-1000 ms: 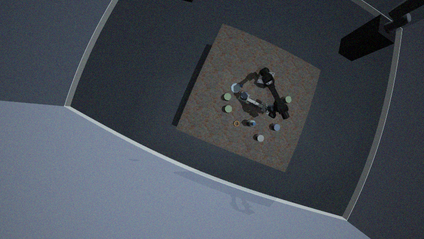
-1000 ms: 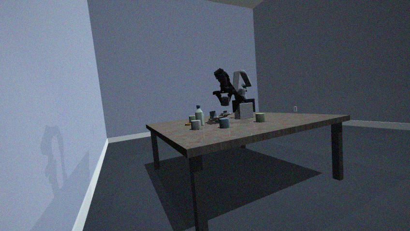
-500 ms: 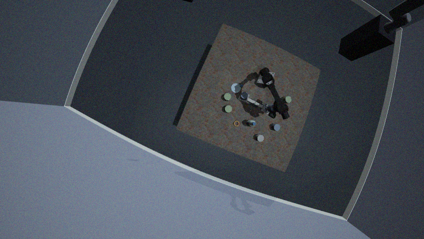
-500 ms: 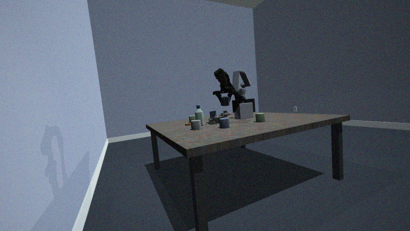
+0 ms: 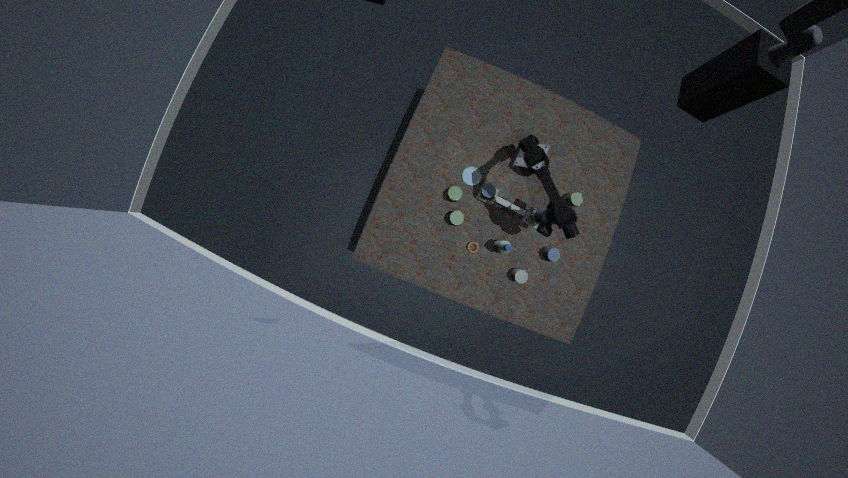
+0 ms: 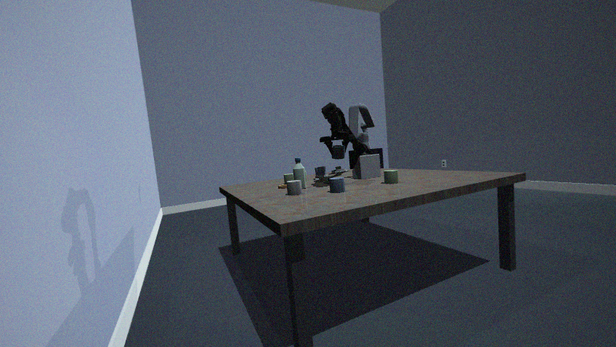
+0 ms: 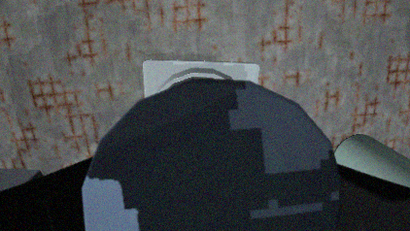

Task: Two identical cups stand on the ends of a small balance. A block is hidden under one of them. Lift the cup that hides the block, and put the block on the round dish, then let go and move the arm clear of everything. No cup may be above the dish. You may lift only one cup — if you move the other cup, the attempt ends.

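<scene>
Right now my gripper tip is 8 cm above the grey block and 1 cm to the left of it. The rest, counted from my gripper tip: grey balance bar: 14 cm to the right, 13 cm below, 1 cm behind; then bottle: 20 cm ahead, 11 cm to the right, 6 cm below; then balance: 15 cm below, 14 cm to the right, 1 cm behind.
</scene>
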